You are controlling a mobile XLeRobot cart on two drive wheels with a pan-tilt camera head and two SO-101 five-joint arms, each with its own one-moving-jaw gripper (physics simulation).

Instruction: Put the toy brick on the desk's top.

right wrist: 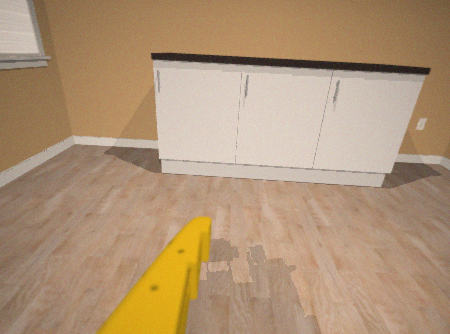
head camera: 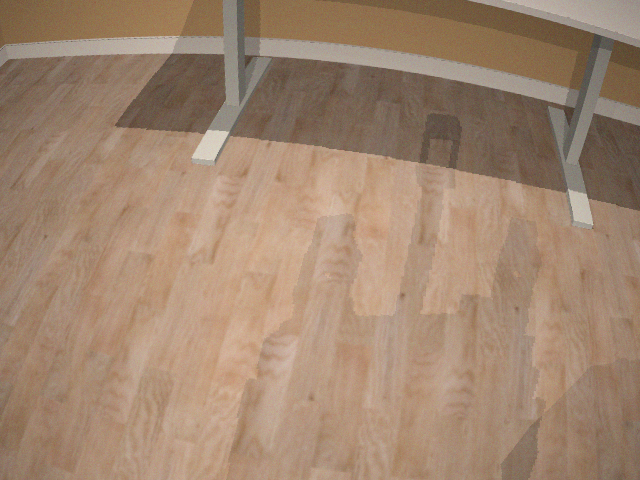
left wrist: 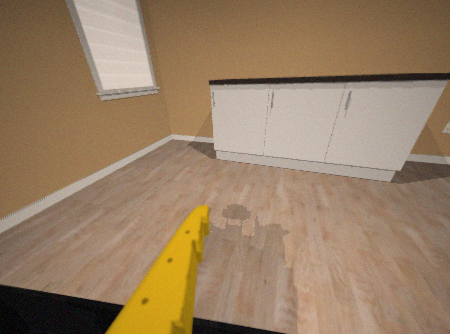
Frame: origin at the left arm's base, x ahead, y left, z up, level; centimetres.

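Seen in the pictures: left end effector, tool point: (left wrist: 208, 216); right end effector, tool point: (right wrist: 210, 233).
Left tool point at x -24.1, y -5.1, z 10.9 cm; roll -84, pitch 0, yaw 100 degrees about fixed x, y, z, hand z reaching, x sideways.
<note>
A point is followed by its place in that frame.
The toy brick does not show in the head view or in either wrist view. The desk (head camera: 578, 18) @[x 125.6, y -84.2, z -5.5 cm] shows in part at the top right of the head view: the front edge of its white top and two grey legs with feet on the floor. My left gripper is fully open; one yellow notched jaw shows in the left wrist view, and it is empty. My right gripper is fully open too, with one yellow notched jaw in the right wrist view, and it is empty. Neither gripper shows in the head view.
The desk's left foot (head camera: 209, 146) and right foot (head camera: 580, 204) stand on the wooden floor (head camera: 155, 310) @[x 91.2, y 21.2, z -77.6 cm]. A tan wall with a white baseboard (head camera: 330, 50) @[x 217.2, y -27.2, z -72.0 cm] runs behind. A white cabinet (left wrist: 305, 120) @[x -187.8, y 46.7, z -22.1 cm] (right wrist: 280, 117) @[x -189.0, y 41.1, z -24.2 cm] with a dark top stands against a wall. A window (left wrist: 117, 42) @[x -224.3, y -149.8, z 51.9 cm] (right wrist: 17, 27) @[x -249.6, y -145.1, z 25.0 cm] is at the left.
</note>
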